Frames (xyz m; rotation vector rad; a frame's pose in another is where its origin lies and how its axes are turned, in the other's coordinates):
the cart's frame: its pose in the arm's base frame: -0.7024 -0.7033 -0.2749 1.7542 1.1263 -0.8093
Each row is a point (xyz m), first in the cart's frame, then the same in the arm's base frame.
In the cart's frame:
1: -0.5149 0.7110 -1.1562
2: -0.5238 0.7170 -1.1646
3: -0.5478 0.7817 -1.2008
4: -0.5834 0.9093 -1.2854
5: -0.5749 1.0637 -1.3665
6: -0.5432 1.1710 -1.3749
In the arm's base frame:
1: -0.1674 0.0213 0.8636
2: -0.1647 0.0246 0.8765
3: -0.1117 0.0357 0.9326
4: -0.0020 0.0738 1.0385
5: 0.1490 0.1188 1.1139
6: 0.2606 0.1155 1.1247

